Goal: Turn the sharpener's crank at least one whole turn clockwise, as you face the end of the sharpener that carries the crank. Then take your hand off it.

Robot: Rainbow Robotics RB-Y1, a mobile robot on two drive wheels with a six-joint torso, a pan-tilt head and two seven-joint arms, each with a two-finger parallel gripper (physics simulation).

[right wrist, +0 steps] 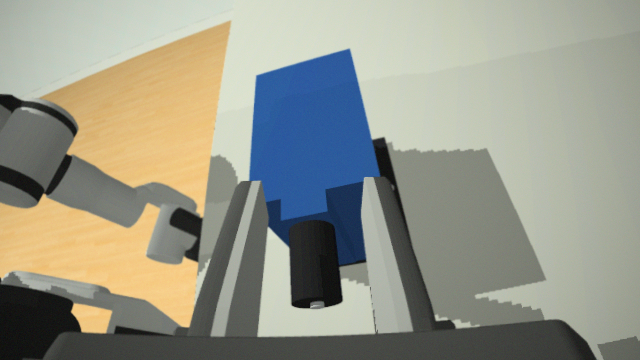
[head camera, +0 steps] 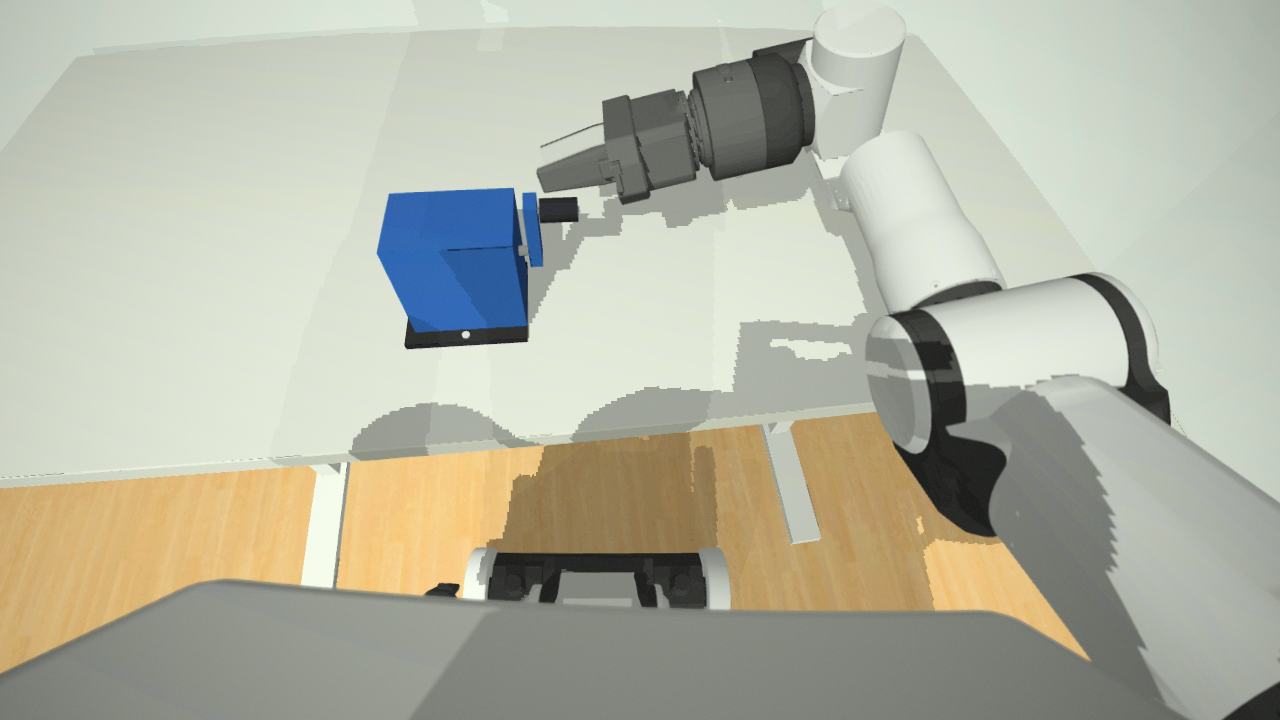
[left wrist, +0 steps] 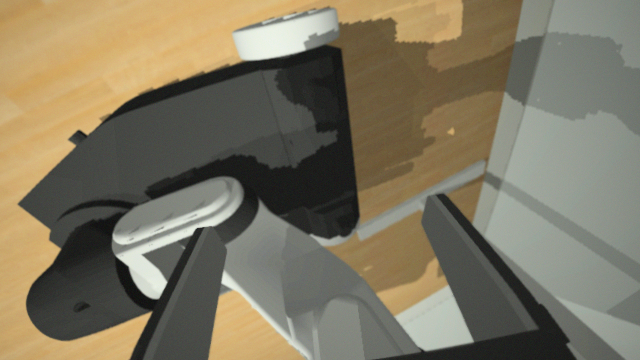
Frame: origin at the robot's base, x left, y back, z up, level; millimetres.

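Where they show: left gripper, fingertip midpoint: [left wrist: 321, 224]; right gripper, fingertip midpoint: [right wrist: 313, 197] [head camera: 541, 169].
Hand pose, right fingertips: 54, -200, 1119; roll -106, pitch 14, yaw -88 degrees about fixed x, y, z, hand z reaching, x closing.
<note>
After its pixels a point has its place, as x, y, z.
The blue sharpener [head camera: 456, 277] {133, -144, 1041} [right wrist: 310, 125] {130, -184, 1078} stands upright on its black base [head camera: 492, 336] {113, -135, 958} on the table. Its crank is on the end toward the right in the head view: a blue crank arm [head camera: 533, 234] pointing up, with a black handle [head camera: 558, 209] {40, -183, 1091} [right wrist: 315, 265] {37, -194, 1093} at its upper end. My right gripper [head camera: 540, 162] {54, -200, 1119} [right wrist: 313, 197] {54, -200, 1119} is partly open and holds nothing. In the head view its fingers are just above the handle in the picture; in the right wrist view the handle appears between them, with a gap on both sides. My left gripper [left wrist: 321, 224] {224, 103, 533} is open and empty.
The pale table [head camera: 223, 358] {392, -107, 950} [right wrist: 550, 125] {201, -390, 950} carries the sharpener, and its front edge crosses the head view. In the left wrist view, the dark mobile base [left wrist: 200, 125] {168, 207, 169} stands on the wooden floor [left wrist: 50, 60] {327, 439, 0}. My right arm [head camera: 921, 214] {-201, -75, 1203} reaches over the table's right side.
</note>
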